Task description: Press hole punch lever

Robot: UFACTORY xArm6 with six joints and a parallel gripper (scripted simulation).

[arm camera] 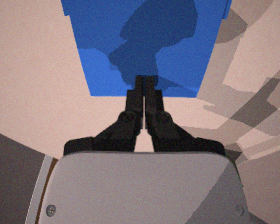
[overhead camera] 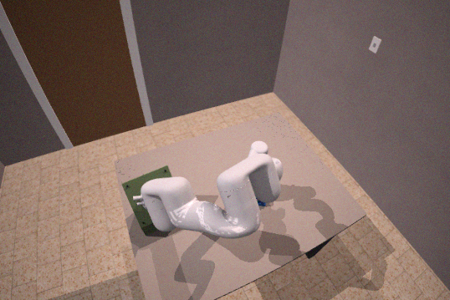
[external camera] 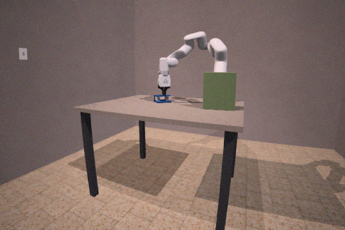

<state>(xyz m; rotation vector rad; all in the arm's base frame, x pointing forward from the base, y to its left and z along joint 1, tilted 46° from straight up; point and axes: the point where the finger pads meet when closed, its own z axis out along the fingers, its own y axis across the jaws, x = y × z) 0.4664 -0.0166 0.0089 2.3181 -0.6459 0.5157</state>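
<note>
Now: the hole punch 50 mm below my hand, 40 mm ahead of it and 30 mm to the right of it.
</note>
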